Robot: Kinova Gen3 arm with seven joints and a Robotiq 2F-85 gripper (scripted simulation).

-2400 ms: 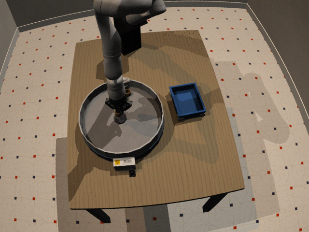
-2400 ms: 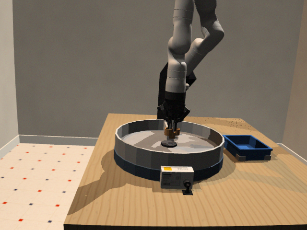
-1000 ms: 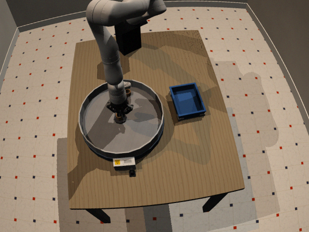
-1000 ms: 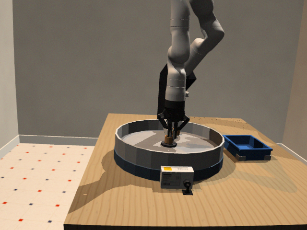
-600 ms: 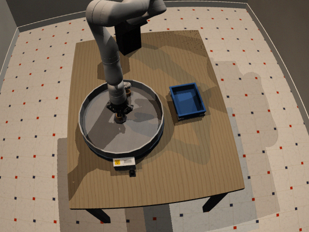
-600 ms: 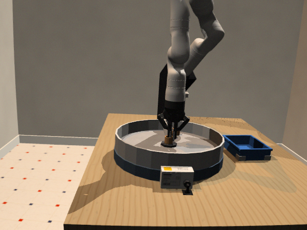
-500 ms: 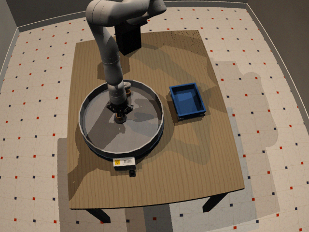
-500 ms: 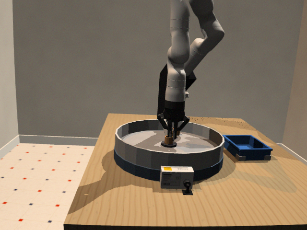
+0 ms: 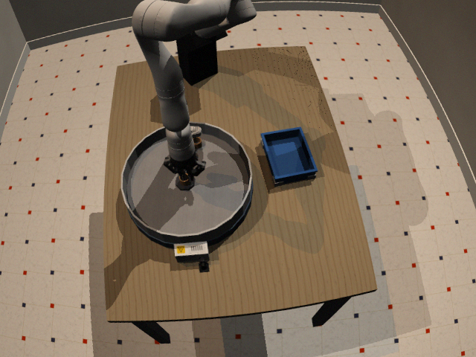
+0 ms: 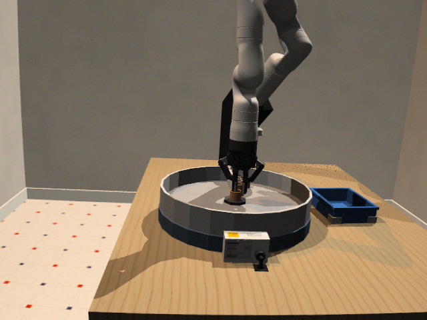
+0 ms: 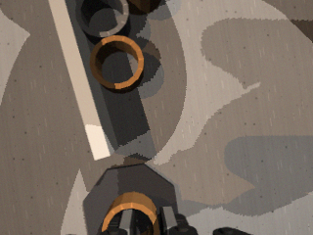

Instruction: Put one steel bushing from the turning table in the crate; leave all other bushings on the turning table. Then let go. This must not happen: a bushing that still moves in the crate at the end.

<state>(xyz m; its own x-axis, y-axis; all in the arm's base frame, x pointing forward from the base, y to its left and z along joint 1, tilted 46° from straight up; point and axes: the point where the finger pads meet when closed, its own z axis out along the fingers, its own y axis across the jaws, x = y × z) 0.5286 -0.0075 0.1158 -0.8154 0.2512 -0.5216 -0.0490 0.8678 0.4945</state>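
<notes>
The turning table is 40 mm below my hand and 10 mm to the right of it. From my hand the other things lie so: blue crate (300 mm to the left, 190 mm behind, 70 mm below).
</notes>
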